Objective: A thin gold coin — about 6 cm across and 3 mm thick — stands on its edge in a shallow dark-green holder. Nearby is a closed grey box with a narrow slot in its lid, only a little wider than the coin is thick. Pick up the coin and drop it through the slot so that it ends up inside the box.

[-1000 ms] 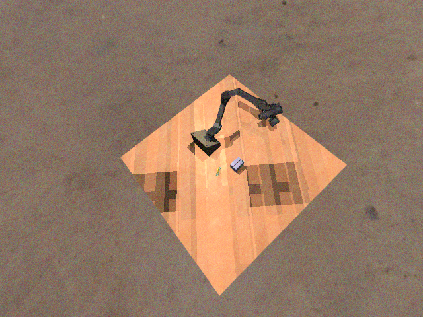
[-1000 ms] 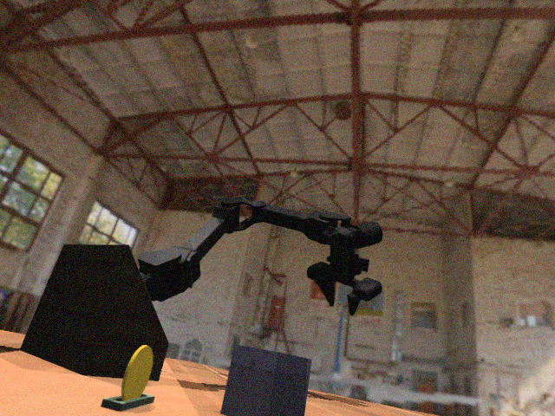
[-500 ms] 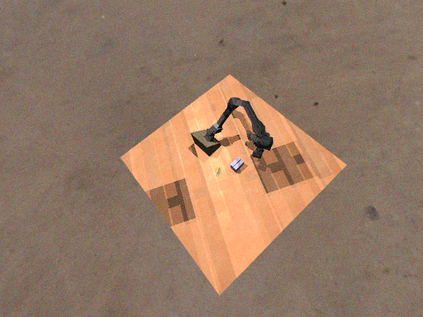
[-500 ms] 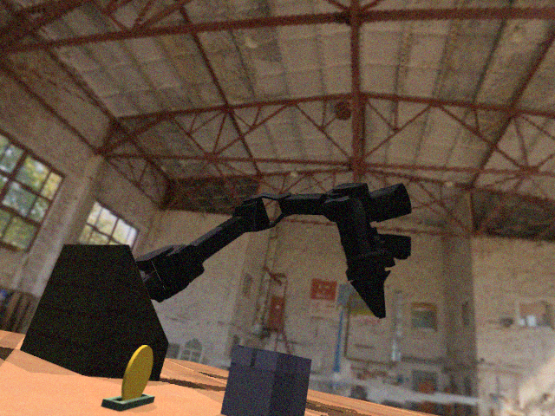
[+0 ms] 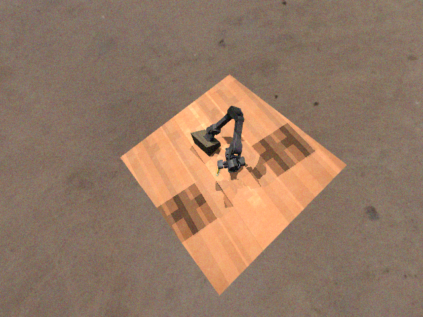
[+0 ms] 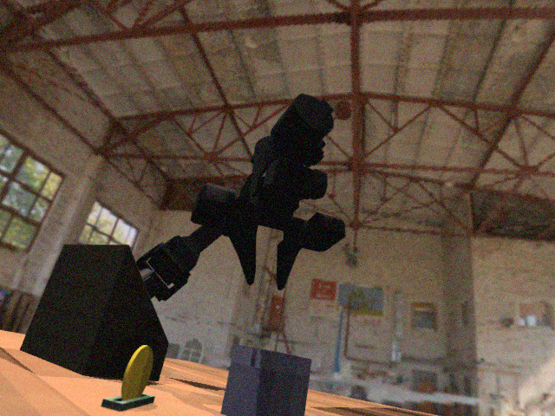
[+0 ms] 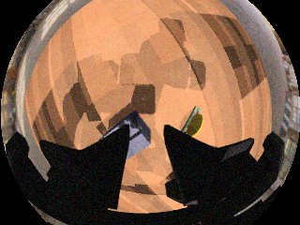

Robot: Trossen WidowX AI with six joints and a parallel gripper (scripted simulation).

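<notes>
Now: the gold coin 8 cm behind my gripper tip, 8 cm to the right of it and 11 cm below it.
</notes>
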